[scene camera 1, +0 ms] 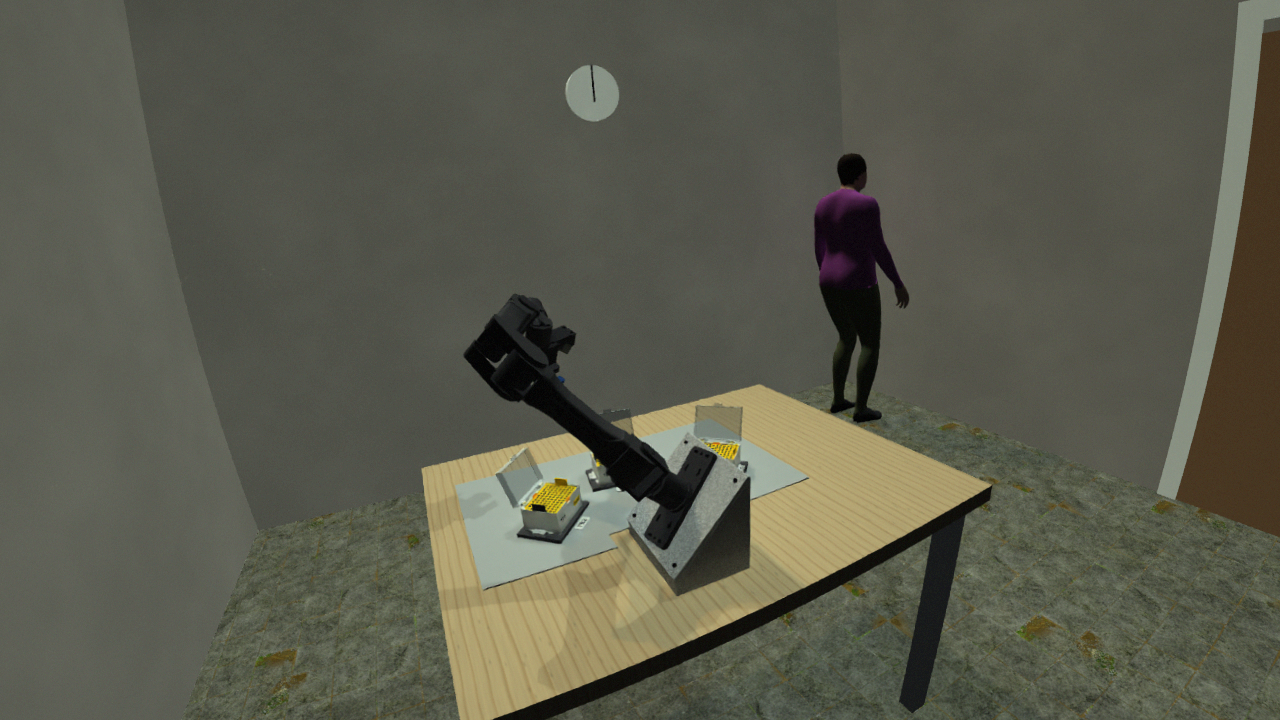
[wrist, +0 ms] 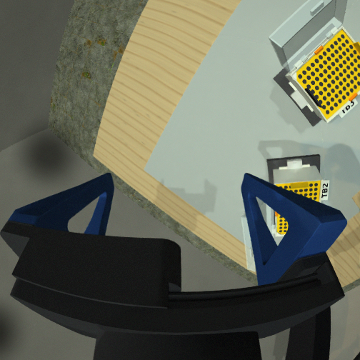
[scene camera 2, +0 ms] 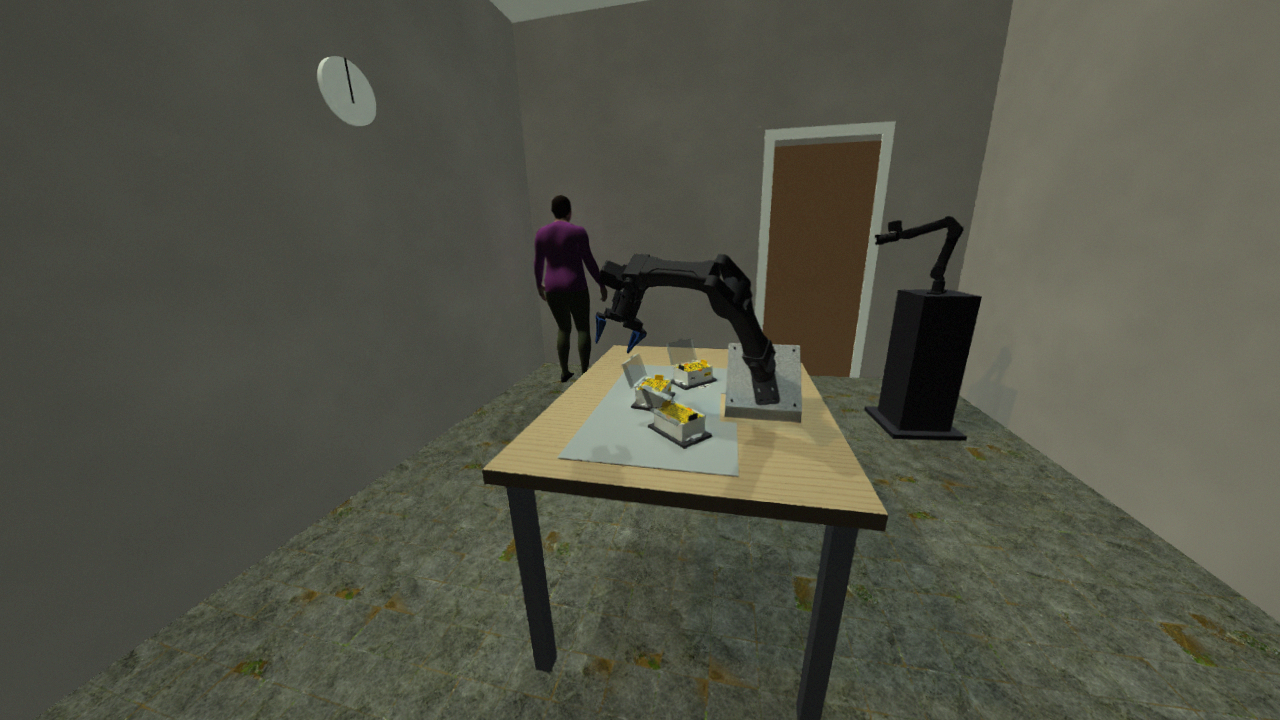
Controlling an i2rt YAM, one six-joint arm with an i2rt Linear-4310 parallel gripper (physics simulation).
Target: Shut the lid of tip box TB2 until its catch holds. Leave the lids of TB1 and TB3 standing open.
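Places are measured from the arm's base along level axes (x ahead, y right, z down), in centimetres.
Pixels of known places: gripper, fingertip midpoint: [scene camera 2: 612, 347]; arm's base, link origin: [scene camera 1: 682, 497] [scene camera 2: 762, 374].
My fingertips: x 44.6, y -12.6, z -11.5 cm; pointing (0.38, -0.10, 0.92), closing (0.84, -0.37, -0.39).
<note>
Ahead of a thing's pixels: the offset from my fingertips to its top centre. "spot": to the spot under its first point. Level surfaces: height alone.
Tip box TB2 {dx -20.2, dy -4.2, dz +16.6 cm} [scene camera 1: 554, 497] [scene camera 2: 683, 430] [wrist: 304, 189] holds a yellow rack. Its clear lid {spot: dx -14.6, dy -10.5, dz +13.4 cm} [scene camera 1: 517, 480] [wrist: 248, 253] stands open, partly behind the right finger in the wrist view. TB3 [scene camera 1: 597, 469] [scene camera 2: 648, 394] [wrist: 330, 77], the middle box, has its lid {spot: dx -3.1, dy +18.2, dz +13.0 cm} [scene camera 2: 633, 370] [wrist: 310, 37] open. TB1 [scene camera 1: 721, 452] [scene camera 2: 694, 374] is the farthest box in scene camera 2, with its lid [scene camera 1: 718, 422] [scene camera 2: 681, 350] open; it does not show in the wrist view. My gripper [scene camera 2: 617, 338] [wrist: 177, 180] is open and empty, high above the boxes. In scene camera 1 the fingers are mostly hidden.
The boxes stand on a grey mat {dz +23.2 cm} [scene camera 1: 501, 562] [scene camera 2: 597, 438] [wrist: 210, 125] on the wooden table {dz +23.5 cm} [scene camera 1: 850, 483] [scene camera 2: 796, 474] [wrist: 135, 100]. The arm's metal base [scene camera 1: 716, 546] [scene camera 2: 742, 402] stands beside the mat. A person [scene camera 1: 848, 237] [scene camera 2: 562, 255] stands beyond the table.
</note>
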